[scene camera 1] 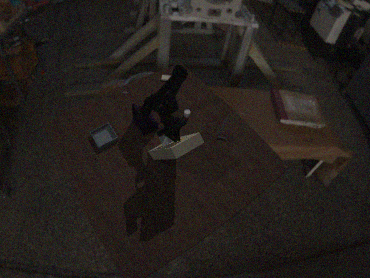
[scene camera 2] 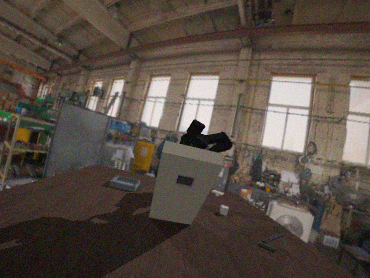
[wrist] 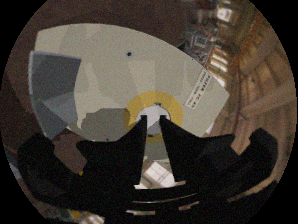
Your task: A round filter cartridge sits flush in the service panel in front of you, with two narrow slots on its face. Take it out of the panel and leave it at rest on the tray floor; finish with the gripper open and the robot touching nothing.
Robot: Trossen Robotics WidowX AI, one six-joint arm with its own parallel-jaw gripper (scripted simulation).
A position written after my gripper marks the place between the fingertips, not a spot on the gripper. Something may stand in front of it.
Note:
In view: my gripper (wrist: 153,119) and a cream service panel box (scene camera 2: 186,174).
The cream service panel box is seen too in the wrist view (wrist: 122,71).

